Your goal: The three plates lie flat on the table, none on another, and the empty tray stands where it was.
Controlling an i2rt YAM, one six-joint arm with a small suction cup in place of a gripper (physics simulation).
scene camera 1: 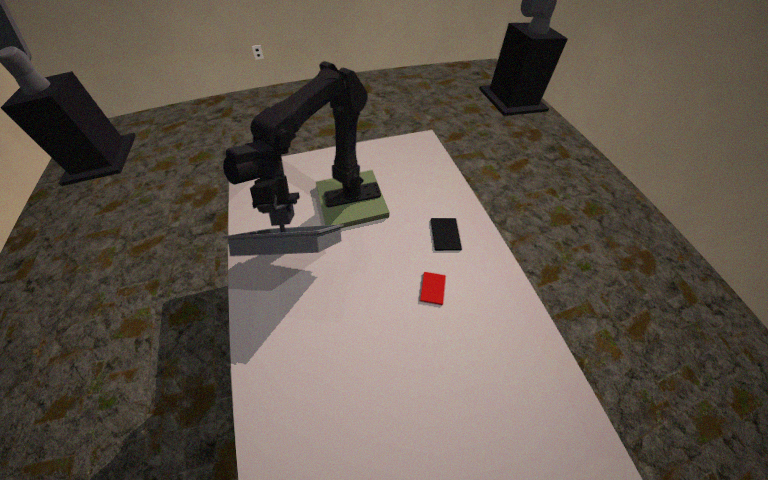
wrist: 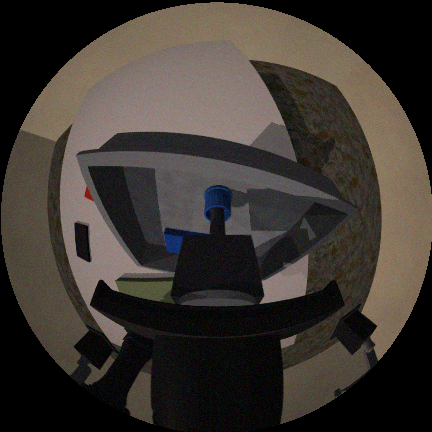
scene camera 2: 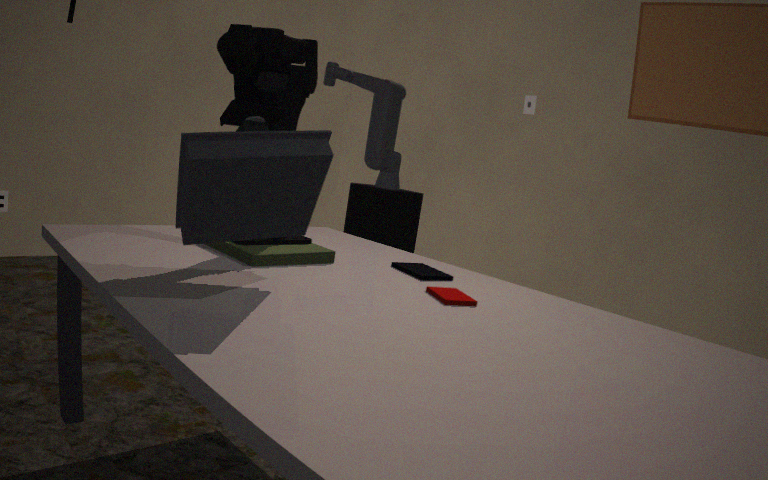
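Seen in the pictures: hand, tool point: (wrist: pixel 216 194) (scene camera 2: pixel 261 188); arm's base, link origin: (scene camera 1: pixel 352 195) (scene camera 2: pixel 270 241).
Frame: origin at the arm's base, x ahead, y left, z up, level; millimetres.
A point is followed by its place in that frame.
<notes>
The grey tray (scene camera 1: pixel 277 245) @(z 218, x 314, y -230 mm) (scene camera 2: pixel 252 195) @(z 135, x 271, y -226 mm) (wrist: pixel 200 145) @(z 219, x 319, y -215 mm) hangs tilted above the table's left side, near the arm's base. My suction cup (scene camera 1: pixel 282 227) (wrist: pixel 217 197) reaches into it and is shut on its floor; the tray hides the cup in scene camera 2. A blue plate (wrist: pixel 173 244) @(z 90, x 227, y -144 mm) lies inside the tray, partly behind the cup's mount; the tray walls hide it in the scene views. A black plate (scene camera 1: pixel 445 233) @(z -18, x 234, y 273 mm) (scene camera 2: pixel 421 271) @(z -18, x 250, y 254 mm) (wrist: pixel 82 242) @(z -18, x 230, y 259 mm) and a red plate (scene camera 1: pixel 433 288) @(z -18, x 416, y 160 mm) (scene camera 2: pixel 451 296) @(z -18, x 426, y 144 mm) lie flat and apart on the table, to the right of the tray.
The arm stands on a green base block (scene camera 1: pixel 362 212) @(z -1, x 88, y 17 mm) (scene camera 2: pixel 291 257) @(z -11, x 115, y -17 mm) (wrist: pixel 145 290) @(z -1, x 85, y -1 mm) at the back of the white table (scene camera 1: pixel 396 396) @(z -28, x 673, y -32 mm) (scene camera 2: pixel 453 396) @(z -28, x 710, y -207 mm). The tray's shadow falls on the table near its left edge. Dark pedestals (scene camera 1: pixel 67 121) (scene camera 1: pixel 526 67) stand on the floor beyond the table.
</notes>
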